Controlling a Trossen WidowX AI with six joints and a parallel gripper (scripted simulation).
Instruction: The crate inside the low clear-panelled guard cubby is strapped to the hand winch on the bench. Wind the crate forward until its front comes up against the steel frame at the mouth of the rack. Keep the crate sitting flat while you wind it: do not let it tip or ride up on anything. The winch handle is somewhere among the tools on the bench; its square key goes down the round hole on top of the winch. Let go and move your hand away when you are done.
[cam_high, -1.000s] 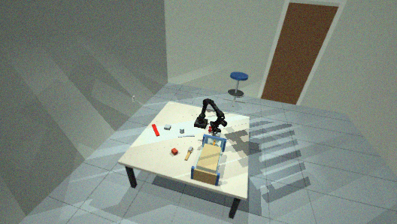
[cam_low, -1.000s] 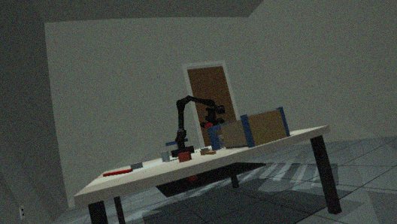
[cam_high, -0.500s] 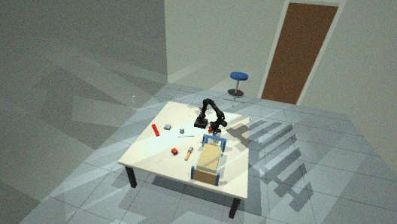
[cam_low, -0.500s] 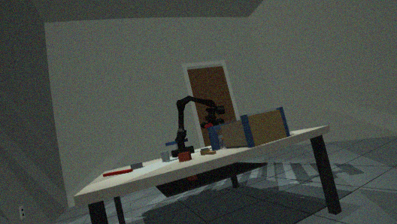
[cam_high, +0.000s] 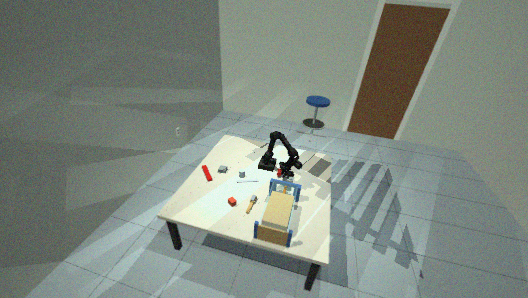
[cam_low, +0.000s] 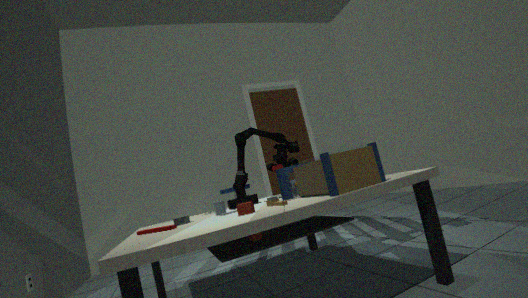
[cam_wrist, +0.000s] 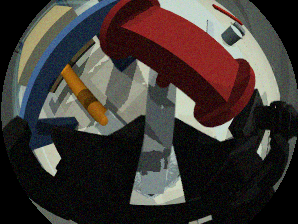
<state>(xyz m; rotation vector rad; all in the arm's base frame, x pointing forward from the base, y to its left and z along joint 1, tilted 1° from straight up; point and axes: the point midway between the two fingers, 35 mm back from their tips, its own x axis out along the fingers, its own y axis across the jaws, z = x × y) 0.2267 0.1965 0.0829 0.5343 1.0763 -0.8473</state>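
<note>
Now: the red knob 50 mm above my gripper tip, 30 mm to the right of it and 20 mm ahead of it. Also, from my gripper tip: winch 80 mm below, 50 mm to the left, 50 mm behind; then winch handle 20 mm above; then blue frame 120 mm ahead, 40 mm to the left.
</note>
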